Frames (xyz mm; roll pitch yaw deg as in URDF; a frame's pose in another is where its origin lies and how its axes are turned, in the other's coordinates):
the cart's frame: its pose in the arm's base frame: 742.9 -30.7 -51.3 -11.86 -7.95 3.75
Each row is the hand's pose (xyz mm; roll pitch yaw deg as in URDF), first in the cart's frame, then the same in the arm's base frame.
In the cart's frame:
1: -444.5 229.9 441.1 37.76 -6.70 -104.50
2: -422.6 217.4 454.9 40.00 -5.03 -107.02
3: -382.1 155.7 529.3 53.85 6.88 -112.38
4: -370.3 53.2 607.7 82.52 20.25 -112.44
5: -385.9 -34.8 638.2 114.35 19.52 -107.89
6: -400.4 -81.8 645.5 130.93 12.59 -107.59
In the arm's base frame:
1: 229.9 252.0 268.0 48.84 -15.93 -103.77
2: 250.0 243.9 286.9 51.39 -13.80 -105.97
3: 281.1 200.8 377.2 65.70 -1.06 -108.85
4: 284.8 116.6 475.7 94.65 12.03 -106.12
5: 268.0 35.5 521.0 125.74 10.45 -102.00
6: 254.3 -10.0 535.6 142.10 3.59 -103.08

